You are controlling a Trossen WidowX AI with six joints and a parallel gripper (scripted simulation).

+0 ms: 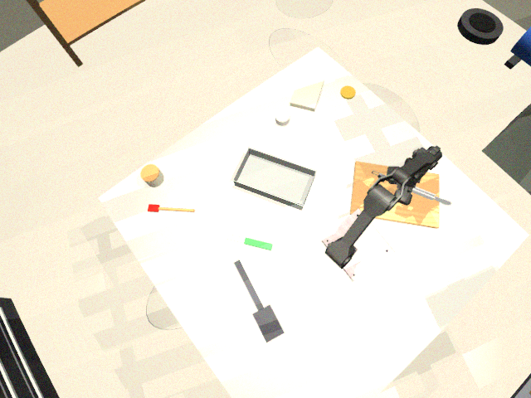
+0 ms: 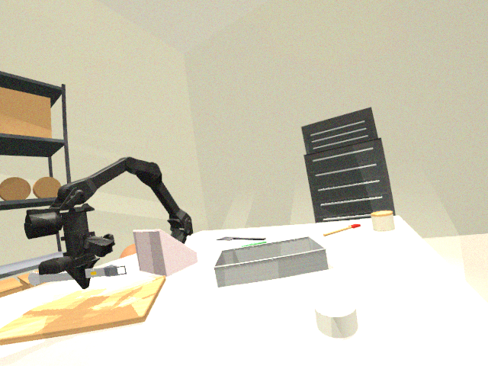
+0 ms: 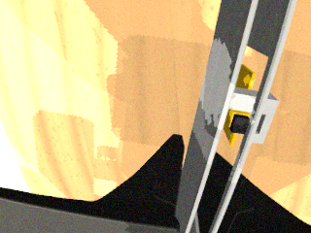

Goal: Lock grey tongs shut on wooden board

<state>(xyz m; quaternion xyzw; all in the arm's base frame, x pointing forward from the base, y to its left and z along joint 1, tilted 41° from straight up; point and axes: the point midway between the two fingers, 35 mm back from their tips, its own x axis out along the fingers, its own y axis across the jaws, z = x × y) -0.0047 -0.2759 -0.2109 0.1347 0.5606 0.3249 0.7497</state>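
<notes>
The wooden board is 50 mm below my gripper tip. Round my gripper tip: yellow disc (470 mm ahead, 260 mm to the right, 50 mm below); grey roasting tin (410 mm ahead, 310 mm to the left, 30 mm below); cream slab (610 mm ahead, 130 mm to the right, 40 mm below).
</notes>
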